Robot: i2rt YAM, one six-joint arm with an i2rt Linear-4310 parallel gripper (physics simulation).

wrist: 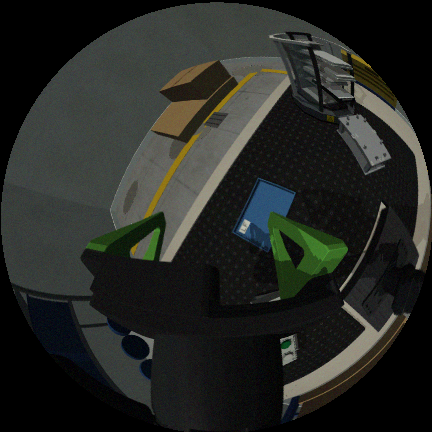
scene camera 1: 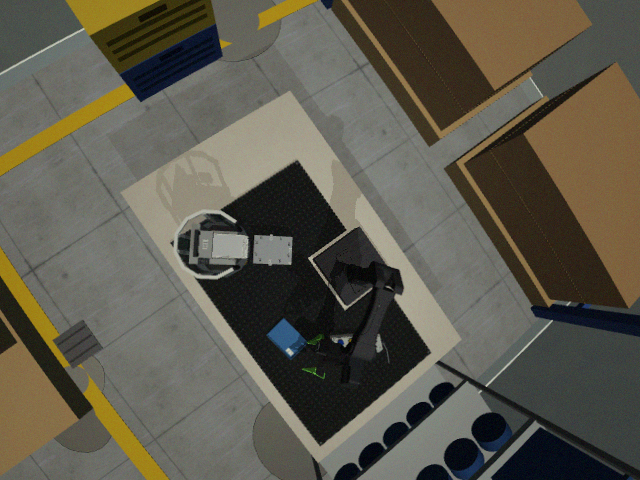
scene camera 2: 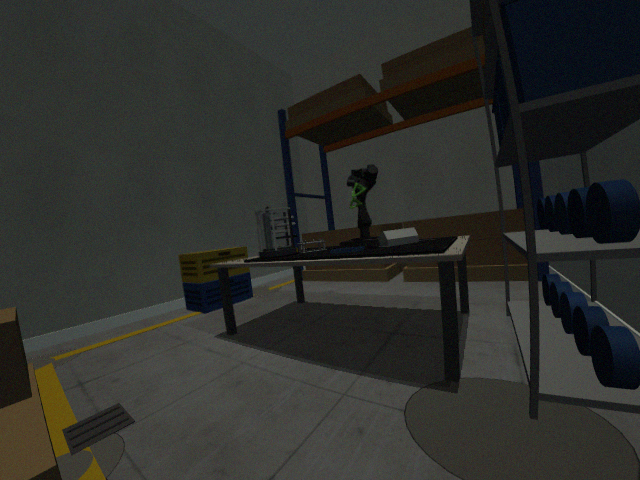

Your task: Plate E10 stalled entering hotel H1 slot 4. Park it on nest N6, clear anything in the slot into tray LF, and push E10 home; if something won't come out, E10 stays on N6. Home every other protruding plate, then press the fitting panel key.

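Places are measured from the arm's base along level axes (x down, y ahead, z right), in millimetres.
Pixels of known places: gripper, fingertip midpoint: (wrist: pixel 216 217) (scene camera 1: pixel 305 355) (scene camera 2: pixel 351 202); arm's base, origin of the base link: (wrist: pixel 388 277) (scene camera 1: pixel 352 271) (scene camera 2: pixel 365 239).
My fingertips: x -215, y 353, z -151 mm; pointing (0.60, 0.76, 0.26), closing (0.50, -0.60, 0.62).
Observation:
For each thing: its top centre in the pictures, then the offset to it from my fingertips. "*": a spot on its surface instead.
- hotel rack, middle of its top: (scene camera 1: pixel 208 243) (scene camera 2: pixel 273 207) dz +517, dx -56, dy +102 mm
- grey perforated plate, middle of its top: (wrist: pixel 367 132) (scene camera 1: pixel 272 249) (scene camera 2: pixel 311 239) dz +402, dx +177, dy -86 mm
- blue tray, middle of its top: (wrist: pixel 263 212) (scene camera 1: pixel 287 338) (scene camera 2: pixel 347 248) dz +30, dx +236, dy +41 mm
- small panel with a green key, surface spot: (wrist: pixel 287 344) * dz -132, dx +186, dy -245 mm
My gripper (wrist: pixel 218 213) has green fingers, wide open and empty, held high above the black mat; it also shows from above (scene camera 1: pixel 311 365) and in the side view (scene camera 2: pixel 356 195). The hotel rack (scene camera 1: pixel 210 246) stands in a white ring at the mat's left end, with plates in its slots (wrist: pixel 319 66). A grey perforated plate (scene camera 1: pixel 273 251) lies flat on the mat just beside the rack's mouth (wrist: pixel 363 140). A blue tray (scene camera 1: pixel 285 336) lies below my fingers (wrist: pixel 264 213). A dark framed nest (scene camera 1: pixel 345 267) sits under the arm.
A small panel with a green key (wrist: pixel 287 344) sits by the arm base. Shelving with cardboard boxes (scene camera 1: pixel 480 86) stands beyond the table. A rack of blue bins (scene camera 1: pixel 451 419) is at the table's near end. A yellow-blue crate (scene camera 1: pixel 161 38) stands on the floor.

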